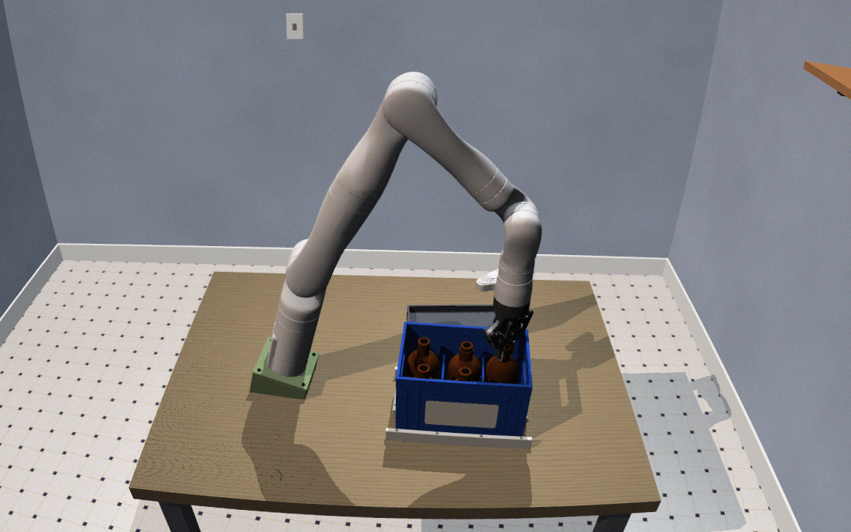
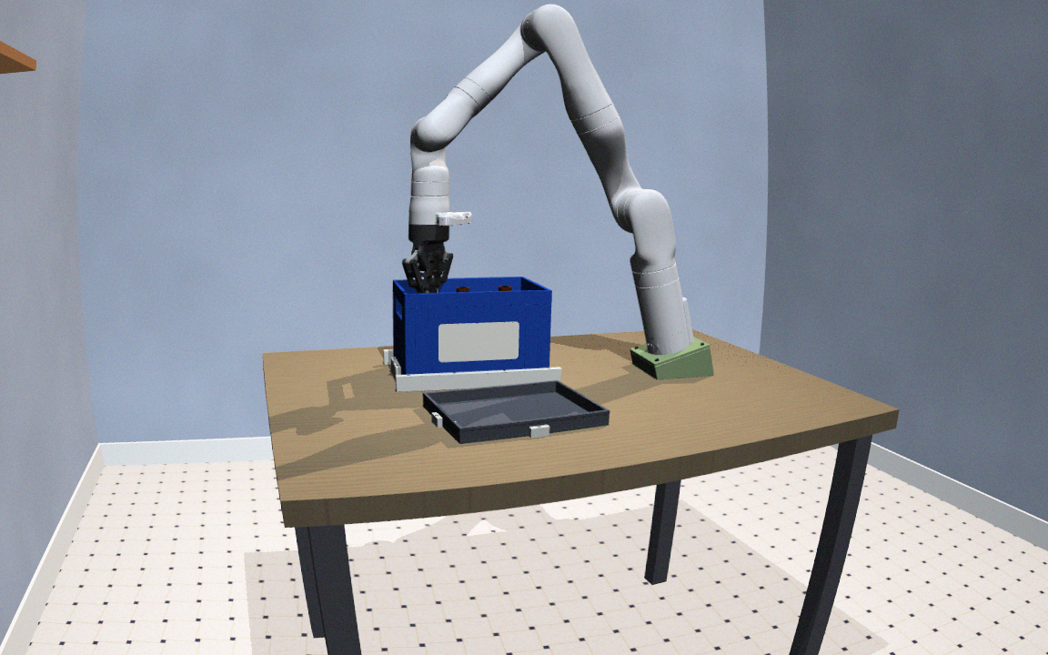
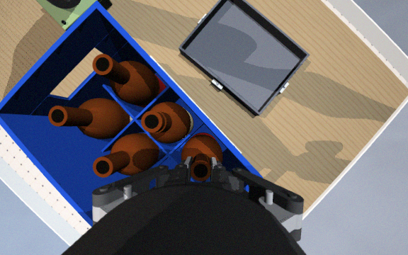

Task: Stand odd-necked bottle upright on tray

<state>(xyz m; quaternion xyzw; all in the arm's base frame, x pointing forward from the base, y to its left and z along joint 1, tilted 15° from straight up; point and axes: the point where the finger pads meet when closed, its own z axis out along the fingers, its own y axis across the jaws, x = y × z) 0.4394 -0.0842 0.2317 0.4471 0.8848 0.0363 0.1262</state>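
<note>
The blue crate is 9 cm behind my hand, 3 cm to the right of it and 7 cm below it. From my hand the other things lie so: dark grey tray (6 cm behind, 24 cm to the left, 14 cm below).
</note>
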